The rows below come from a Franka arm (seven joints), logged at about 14 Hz.
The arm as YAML. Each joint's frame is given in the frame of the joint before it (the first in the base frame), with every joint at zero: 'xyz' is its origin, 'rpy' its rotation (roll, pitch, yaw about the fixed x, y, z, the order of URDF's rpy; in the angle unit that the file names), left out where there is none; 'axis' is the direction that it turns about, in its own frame. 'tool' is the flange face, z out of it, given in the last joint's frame.
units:
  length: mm
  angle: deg
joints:
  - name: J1
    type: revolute
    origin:
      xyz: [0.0, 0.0, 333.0]
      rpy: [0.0, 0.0, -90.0]
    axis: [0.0, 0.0, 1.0]
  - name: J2
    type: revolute
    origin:
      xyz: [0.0, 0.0, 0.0]
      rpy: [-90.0, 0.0, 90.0]
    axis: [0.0, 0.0, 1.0]
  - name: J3
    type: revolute
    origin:
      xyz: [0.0, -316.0, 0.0]
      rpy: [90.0, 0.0, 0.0]
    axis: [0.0, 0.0, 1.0]
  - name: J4
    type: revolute
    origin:
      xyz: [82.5, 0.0, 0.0]
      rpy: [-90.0, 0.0, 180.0]
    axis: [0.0, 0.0, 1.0]
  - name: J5
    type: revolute
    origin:
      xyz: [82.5, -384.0, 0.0]
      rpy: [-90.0, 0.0, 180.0]
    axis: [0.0, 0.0, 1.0]
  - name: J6
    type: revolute
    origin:
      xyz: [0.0, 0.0, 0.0]
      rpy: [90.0, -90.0, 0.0]
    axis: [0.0, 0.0, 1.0]
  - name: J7
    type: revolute
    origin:
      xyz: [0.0, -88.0, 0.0]
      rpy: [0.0, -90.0, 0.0]
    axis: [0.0, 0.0, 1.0]
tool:
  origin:
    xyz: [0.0, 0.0, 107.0]
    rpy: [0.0, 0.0, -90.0]
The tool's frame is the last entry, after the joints.
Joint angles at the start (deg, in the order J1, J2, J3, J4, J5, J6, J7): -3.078 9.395 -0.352 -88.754 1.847 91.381 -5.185
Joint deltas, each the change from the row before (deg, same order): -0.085 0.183 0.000 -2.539 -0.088 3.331 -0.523; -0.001 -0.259 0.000 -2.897 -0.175 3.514 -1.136; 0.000 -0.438 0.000 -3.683 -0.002 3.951 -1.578; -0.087 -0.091 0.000 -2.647 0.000 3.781 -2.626; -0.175 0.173 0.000 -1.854 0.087 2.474 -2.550; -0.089 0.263 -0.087 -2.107 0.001 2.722 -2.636; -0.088 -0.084 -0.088 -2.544 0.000 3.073 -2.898; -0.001 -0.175 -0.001 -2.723 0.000 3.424 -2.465; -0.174 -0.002 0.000 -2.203 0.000 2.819 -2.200; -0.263 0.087 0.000 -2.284 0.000 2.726 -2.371; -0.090 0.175 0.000 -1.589 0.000 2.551 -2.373
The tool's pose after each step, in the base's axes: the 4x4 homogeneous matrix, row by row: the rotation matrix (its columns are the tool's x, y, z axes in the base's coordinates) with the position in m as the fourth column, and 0 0 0 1 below. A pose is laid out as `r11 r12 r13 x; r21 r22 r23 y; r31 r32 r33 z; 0 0 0 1`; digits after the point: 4 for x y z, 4 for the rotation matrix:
0.9939 0.0320 -0.1052 0.6017; 0.0360 -0.9987 0.0361 -0.0337; -0.1039 -0.0397 -0.9938 0.5237; 0 0 0 1
0.9946 0.0512 -0.0902 0.6020; 0.0543 -0.9980 0.0320 -0.0342; -0.0884 -0.0367 -0.9954 0.5074; 0 0 0 1
0.9940 0.0772 -0.0779 0.6000; 0.0798 -0.9963 0.0309 -0.0343; -0.0753 -0.0369 -0.9965 0.4871; 0 0 0 1
0.9911 0.1203 -0.0566 0.6001; 0.1221 -0.9921 0.0292 -0.0354; -0.0527 -0.0359 -0.9980 0.4716; 0 0 0 1
0.9859 0.1599 -0.0487 0.5997; 0.1615 -0.9864 0.0299 -0.0373; -0.0432 -0.0374 -0.9984 0.4581; 0 0 0 1
0.9787 0.2011 -0.0425 0.5987; 0.2024 -0.9789 0.0289 -0.0392; -0.0358 -0.0369 -0.9987 0.4420; 0 0 0 1
0.9687 0.2464 -0.0318 0.5956; 0.2473 -0.9686 0.0275 -0.0410; -0.0240 -0.0345 -0.9991 0.4267; 0 0 0 1
0.9578 0.2868 -0.0166 0.5918; 0.2872 -0.9575 0.0256 -0.0410; -0.0085 -0.0293 -0.9995 0.4115; 0 0 0 1
0.9475 0.3196 -0.0058 0.5882; 0.3197 -0.9472 0.0242 -0.0427; 0.0022 -0.0248 -0.9997 0.3981; 0 0 0 1
0.9355 0.3533 0.0004 0.5836; 0.3532 -0.9353 0.0230 -0.0453; 0.0085 -0.0213 -0.9997 0.3832; 0 0 0 1
0.9209 0.3896 0.0141 0.5813; 0.3893 -0.9209 0.0211 -0.0462; 0.0212 -0.0139 -0.9997 0.3728; 0 0 0 1

